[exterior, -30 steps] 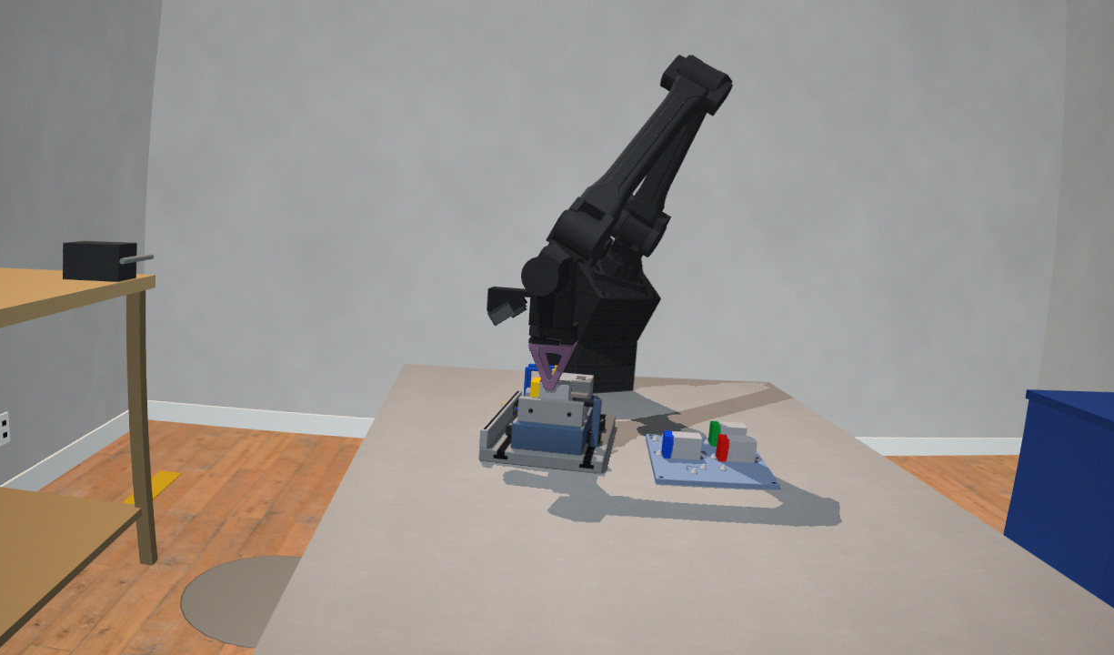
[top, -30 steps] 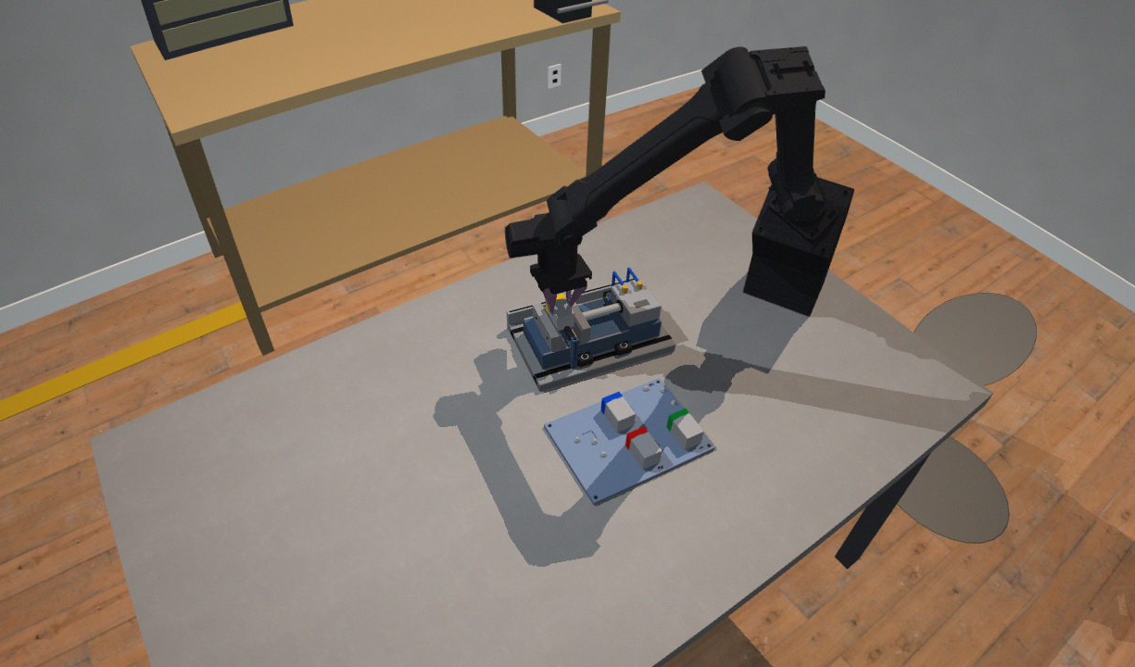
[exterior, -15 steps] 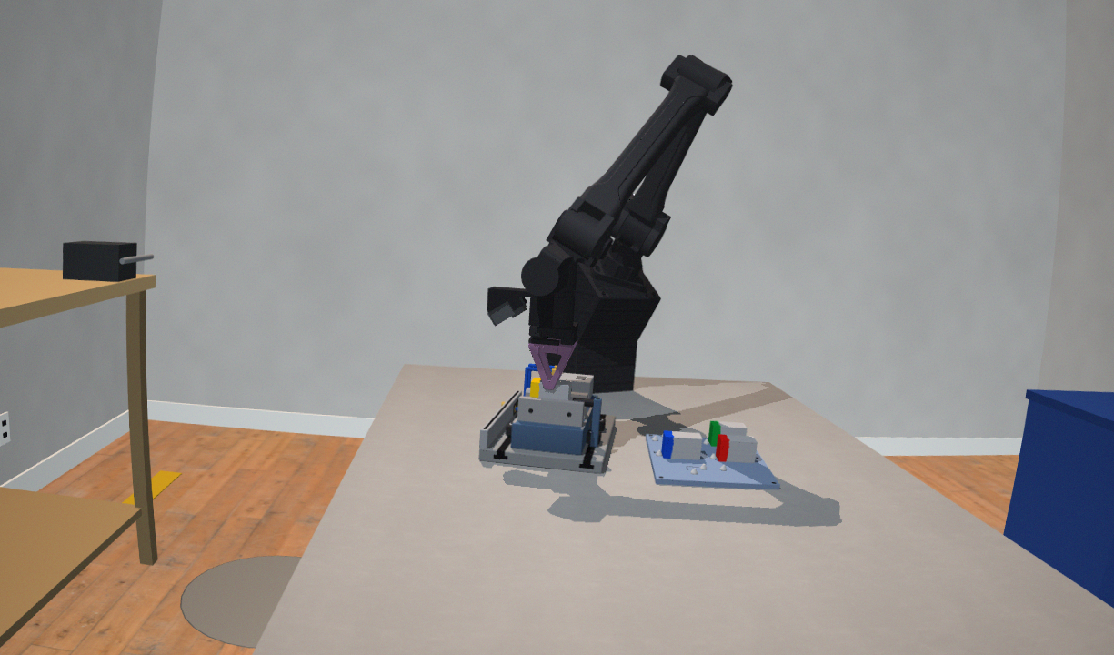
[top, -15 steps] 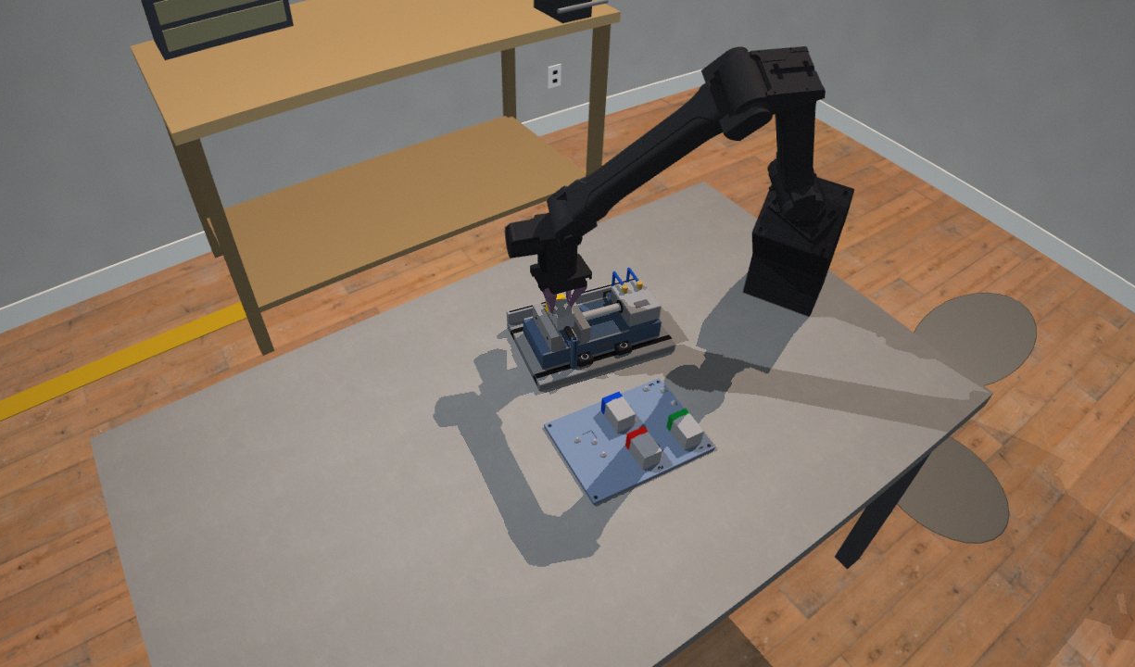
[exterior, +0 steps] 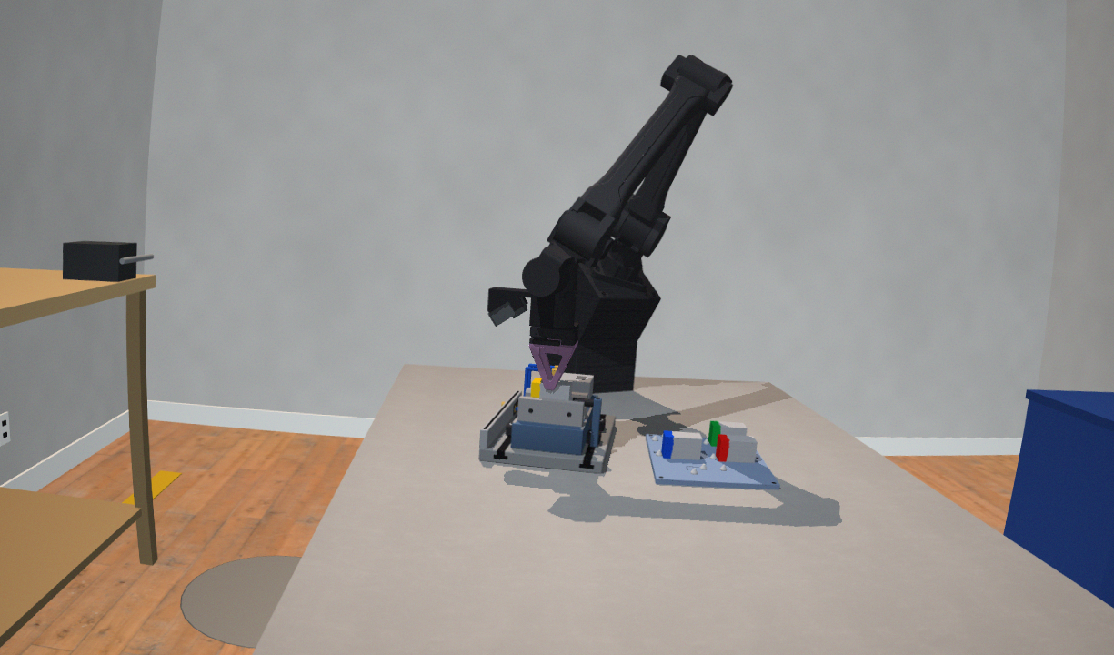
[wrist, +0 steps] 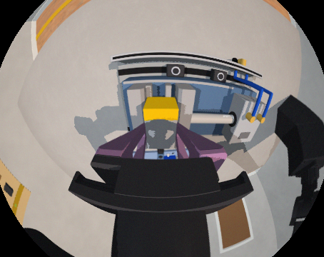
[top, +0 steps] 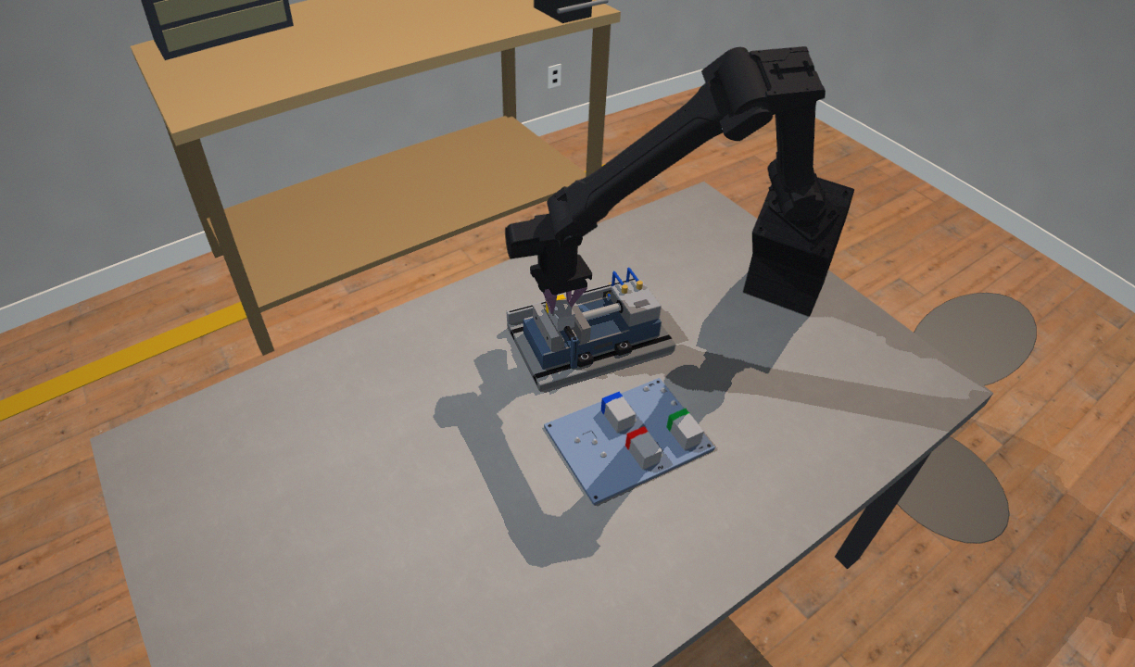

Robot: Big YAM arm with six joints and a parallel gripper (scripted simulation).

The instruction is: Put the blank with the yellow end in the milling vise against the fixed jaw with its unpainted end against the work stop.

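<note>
Right now my hand is 2 cm above the yellow-ended blank. The rest, counted from my hand: blue plate 26 cm to the left, 11 cm below, 2 cm ahead; then blue-ended blank 22 cm to the left, 9 cm below, 2 cm ahead; then red-ended blank 31 cm to the left, 9 cm below, 3 cm ahead.
</note>
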